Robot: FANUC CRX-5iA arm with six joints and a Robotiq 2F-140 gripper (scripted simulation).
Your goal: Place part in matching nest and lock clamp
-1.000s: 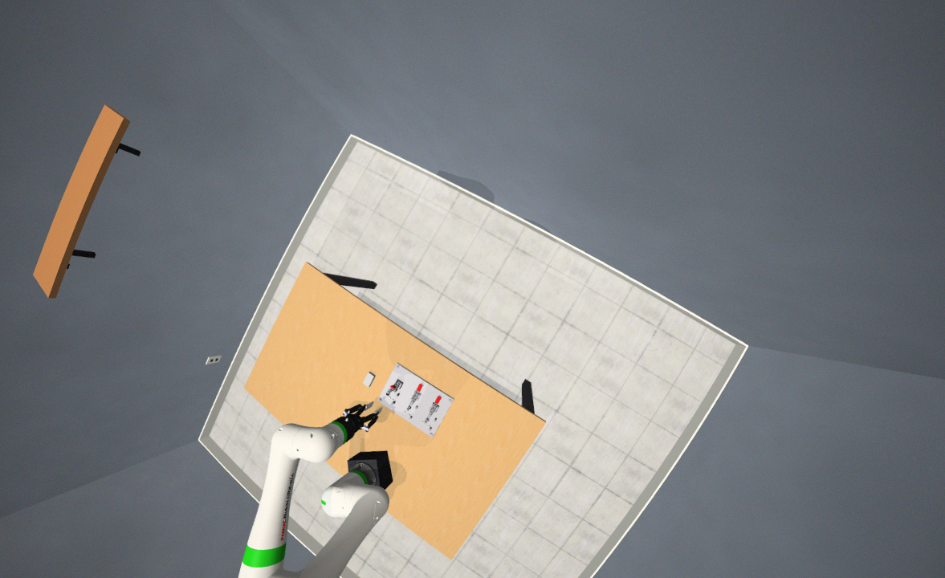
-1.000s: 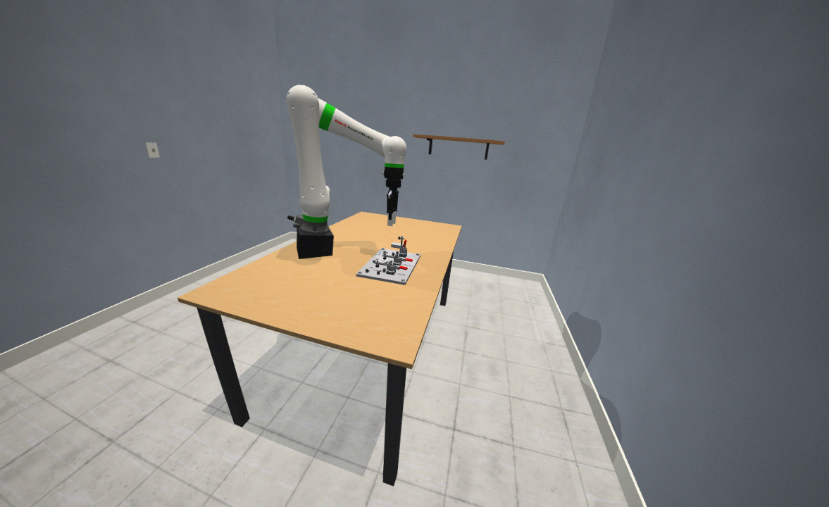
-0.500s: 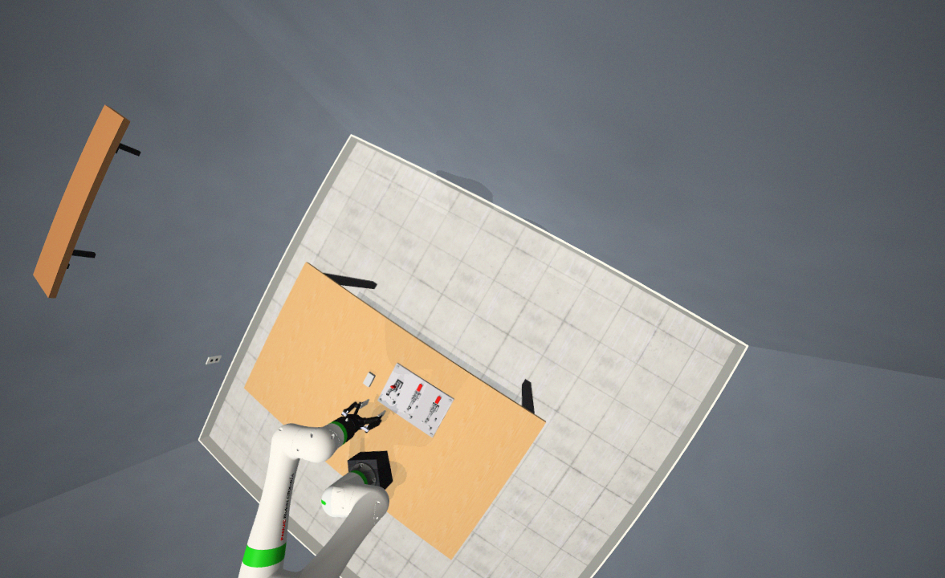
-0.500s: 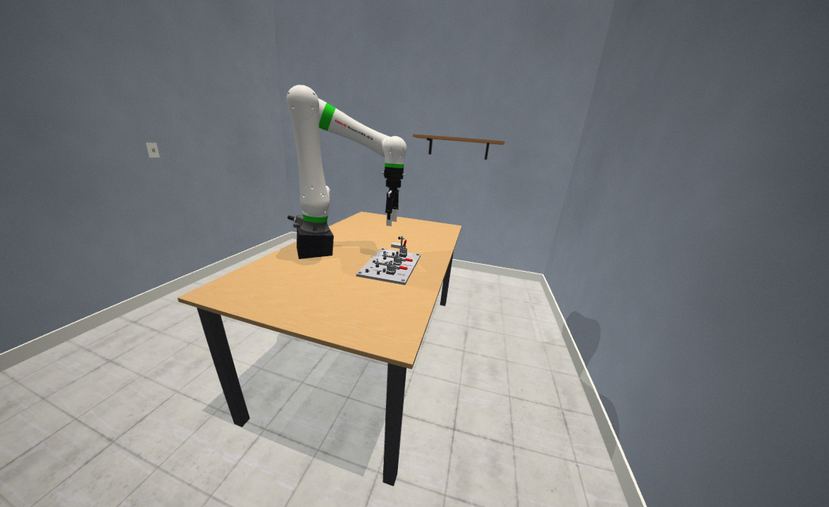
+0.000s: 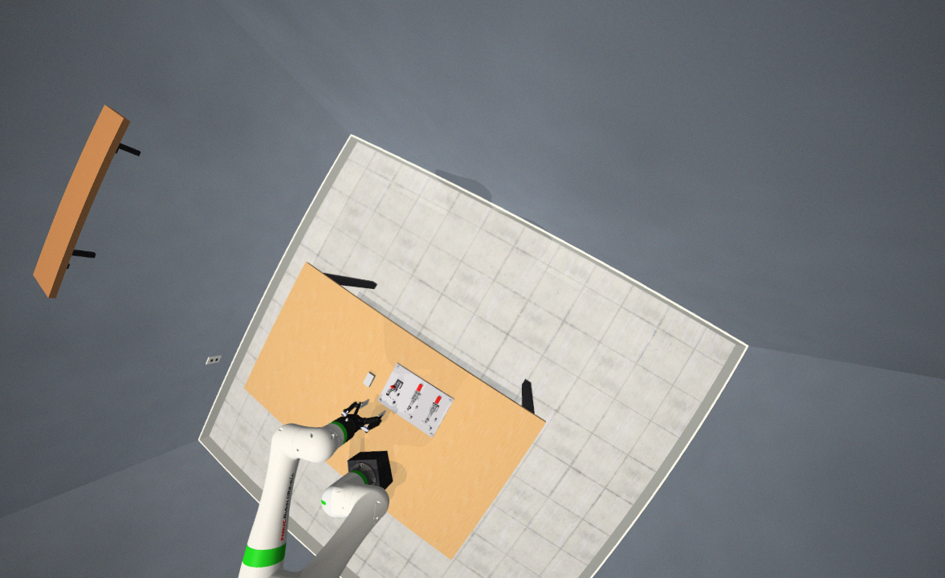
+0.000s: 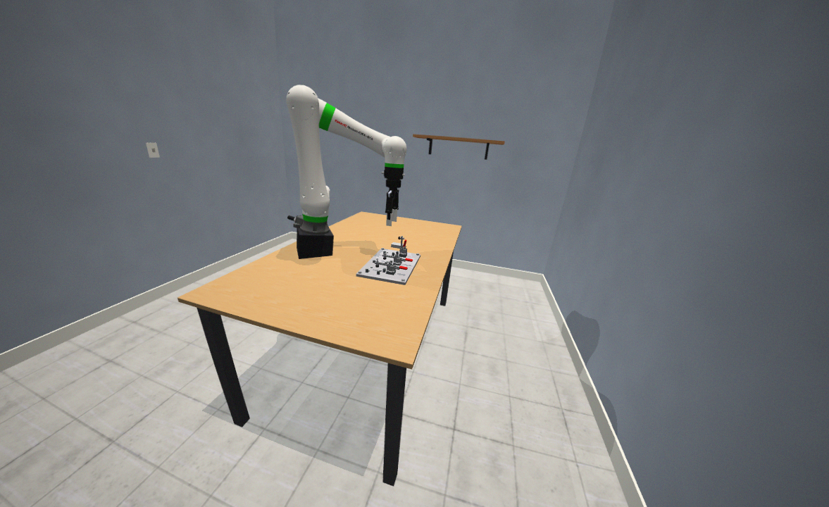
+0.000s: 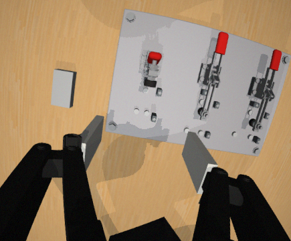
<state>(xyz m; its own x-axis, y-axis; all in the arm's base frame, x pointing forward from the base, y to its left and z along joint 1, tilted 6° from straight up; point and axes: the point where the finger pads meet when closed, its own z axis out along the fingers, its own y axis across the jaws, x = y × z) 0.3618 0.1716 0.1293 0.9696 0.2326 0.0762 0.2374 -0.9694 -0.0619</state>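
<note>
Right now my hand is 40 mm past the grey rectangular part, 150 mm to the right of it and 200 mm above it. Also, from my hand: fixture plate (70 mm ahead, 100 mm to the right, 210 mm below).
</note>
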